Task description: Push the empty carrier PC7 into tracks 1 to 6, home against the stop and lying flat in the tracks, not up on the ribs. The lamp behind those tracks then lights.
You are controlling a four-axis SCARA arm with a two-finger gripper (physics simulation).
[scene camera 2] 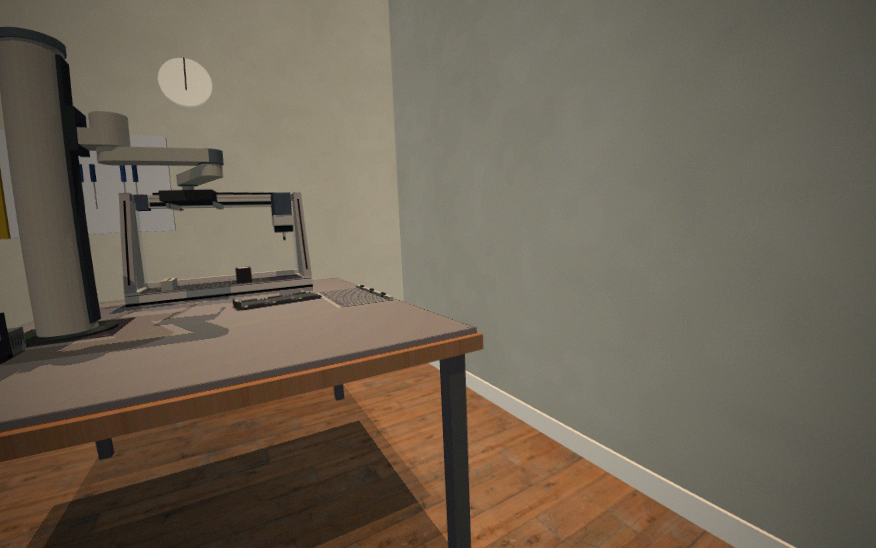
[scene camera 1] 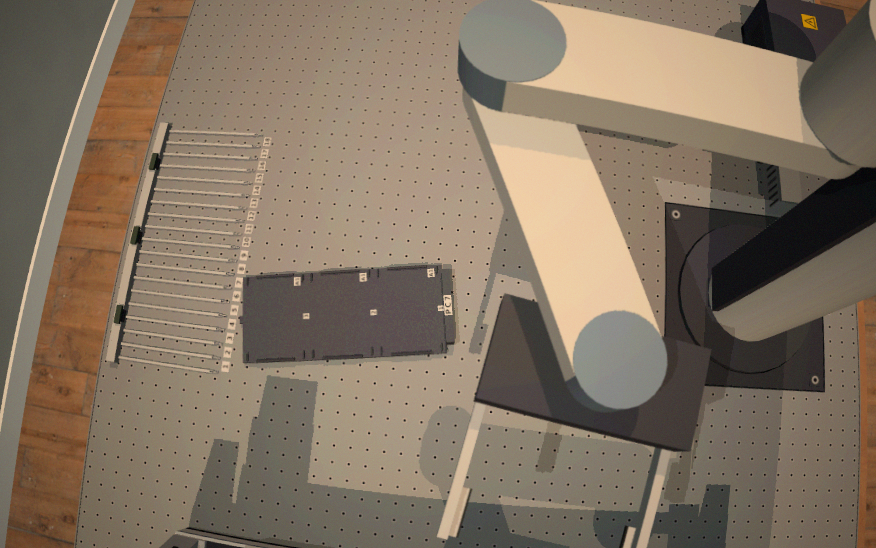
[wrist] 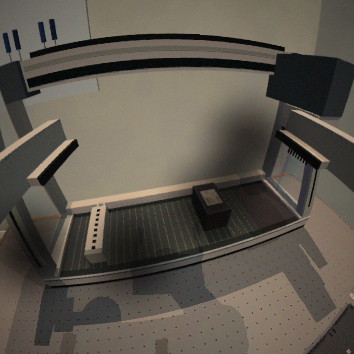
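Pixels of known places: gripper, fingertip midpoint: (scene camera 2: 201,207) (wrist: 179,122); arm's base, origin of the base link: (scene camera 2: 70,336) (scene camera 1: 743,299).
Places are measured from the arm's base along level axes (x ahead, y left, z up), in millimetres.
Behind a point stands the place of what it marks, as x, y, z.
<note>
The dark flat carrier PC7 (scene camera 1: 342,336) @(641, 124, 24) (scene camera 2: 274,300) @(627, 73, 24) lies on the table, slightly askew. In scene camera 1 its left end is just right of the track number labels, roughly level with labels 2 to 7, and its labelled end points right. A corner of the carrier (wrist: 336,336) @(694, 143, 24) shows at the lower right of the wrist view. The thin ribs of the tracks run left to the pale stop bar (scene camera 1: 145,195) @(1018, -73, 29). The lamp behind the low-numbered tracks (scene camera 1: 118,314) @(1016, 136, 34) is dark green, unlit. My gripper (scene camera 1: 546,524) (scene camera 2: 196,206) @(388, 364, 424) (wrist: 179,122) @(388, 364, 424) is open and empty, high above the table, away from the carrier.
A gantry machine (scene camera 2: 213,294) @(391, 449, 27) (wrist: 175,264) @(395, 450, 40) stands at the table's back, with a white block (wrist: 96,235) @(211, 535, 107) and a black box (wrist: 212,210) @(515, 524, 132) (scene camera 2: 243,274) @(529, 515, 103) on its deck. The arm's column (scene camera 2: 51,193) @(32, -67, 439) stands on a dark base plate (scene camera 1: 797,371) @(-96, 117, 13). A dark box (scene camera 1: 830,16) @(-171, -526, 128) is at upper right.
</note>
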